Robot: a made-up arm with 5 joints. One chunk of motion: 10 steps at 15 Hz.
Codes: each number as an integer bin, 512 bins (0 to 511) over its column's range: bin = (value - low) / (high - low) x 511, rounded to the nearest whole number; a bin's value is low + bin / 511 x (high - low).
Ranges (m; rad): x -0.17..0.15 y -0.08..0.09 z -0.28..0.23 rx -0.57..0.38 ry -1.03..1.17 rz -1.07..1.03
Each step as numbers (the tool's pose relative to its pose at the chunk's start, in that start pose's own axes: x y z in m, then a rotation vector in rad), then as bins.
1 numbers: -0.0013 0.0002 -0.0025 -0.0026 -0.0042 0.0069
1 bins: 269 241 278 305 238 262
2 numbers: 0.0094 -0.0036 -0.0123 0.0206 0.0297 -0.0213
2 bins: 286 230 268 318 246 255
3 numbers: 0.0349 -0.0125 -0.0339 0.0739 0.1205 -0.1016
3 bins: 327 203 247 346 267 236
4 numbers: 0.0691 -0.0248 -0.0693 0.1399 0.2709 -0.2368
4 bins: 382 166 211 382 302 203
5 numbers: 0.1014 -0.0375 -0.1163 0.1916 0.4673 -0.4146
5 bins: 433 128 164 410 348 159
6 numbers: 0.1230 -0.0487 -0.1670 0.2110 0.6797 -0.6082
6 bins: 468 94 113 420 397 112
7 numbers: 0.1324 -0.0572 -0.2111 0.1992 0.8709 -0.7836
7 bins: 483 69 69 414 442 70
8 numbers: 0.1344 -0.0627 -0.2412 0.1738 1.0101 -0.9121
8 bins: 486 52 39 400 474 38
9 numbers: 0.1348 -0.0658 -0.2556 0.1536 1.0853 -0.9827
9 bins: 487 43 24 389 491 21
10 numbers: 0.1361 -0.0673 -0.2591 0.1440 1.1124 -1.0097
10 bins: 489 38 21 384 498 15
